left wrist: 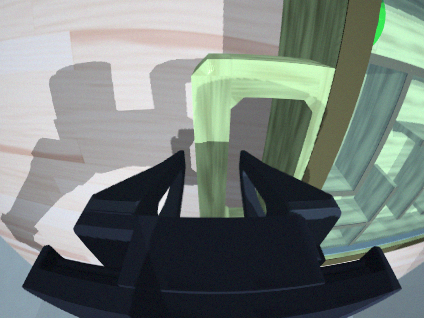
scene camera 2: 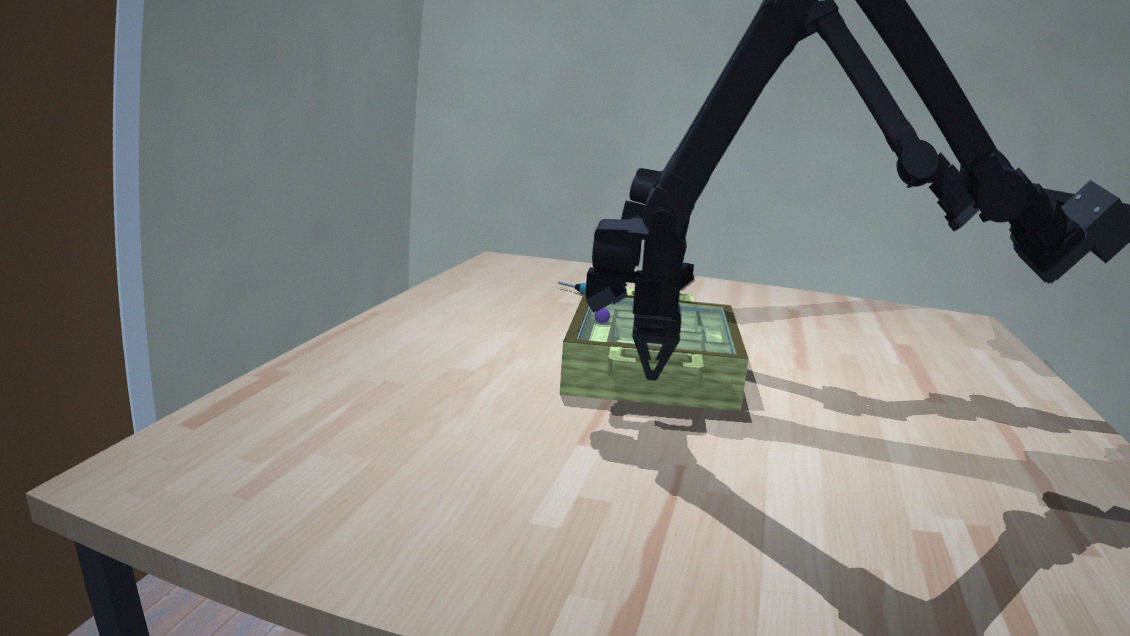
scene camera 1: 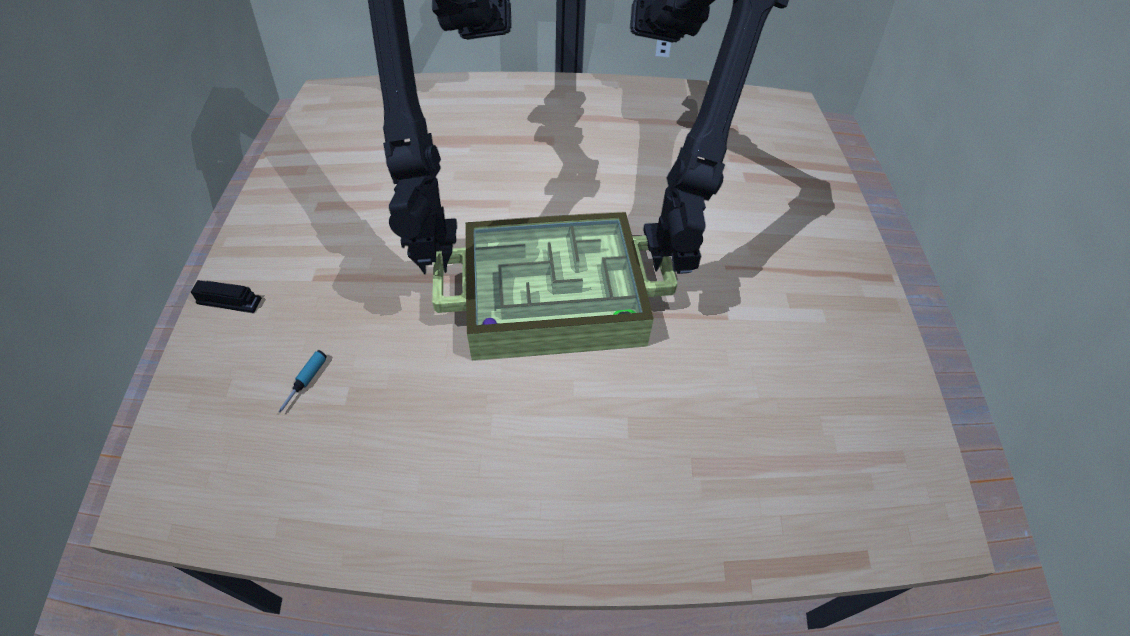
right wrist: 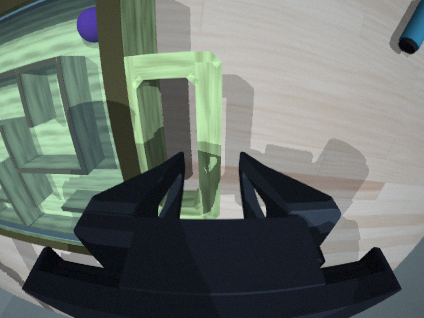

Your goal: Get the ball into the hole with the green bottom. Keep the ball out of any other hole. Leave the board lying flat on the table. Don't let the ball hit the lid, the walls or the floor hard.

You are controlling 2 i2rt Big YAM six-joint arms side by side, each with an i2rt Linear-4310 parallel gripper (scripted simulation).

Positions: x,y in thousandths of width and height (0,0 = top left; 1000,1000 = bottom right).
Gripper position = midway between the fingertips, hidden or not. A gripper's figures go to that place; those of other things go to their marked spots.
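Black stapler (scene camera 1: 196,465): 142 cm from the lens. My right gripper (scene camera 1: 385,427): 120 cm from the lens. My right gripper is thus nearer to the lens than the black stapler.
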